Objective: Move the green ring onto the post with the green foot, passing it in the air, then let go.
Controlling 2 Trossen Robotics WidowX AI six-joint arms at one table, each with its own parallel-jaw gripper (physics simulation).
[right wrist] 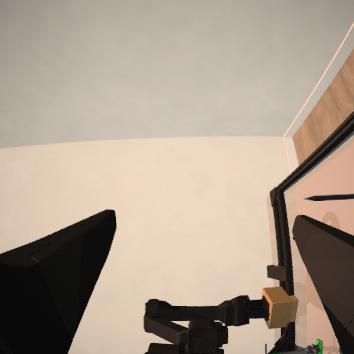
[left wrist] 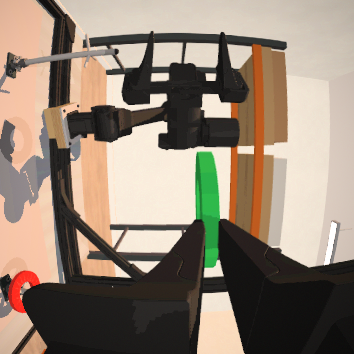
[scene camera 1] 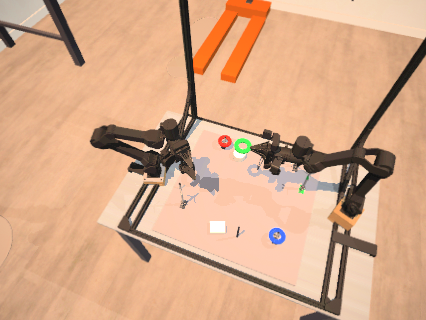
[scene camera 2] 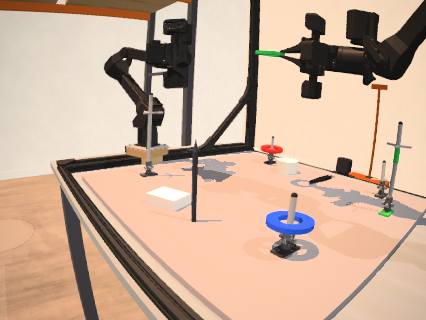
Labels:
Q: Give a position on a white block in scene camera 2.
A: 164,197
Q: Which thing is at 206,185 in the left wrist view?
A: A green ring.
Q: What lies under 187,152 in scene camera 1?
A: My right gripper.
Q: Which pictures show my right gripper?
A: The right wrist view, the left wrist view, scene camera 1 and scene camera 2: all of them.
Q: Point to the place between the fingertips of my left gripper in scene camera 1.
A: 249,148

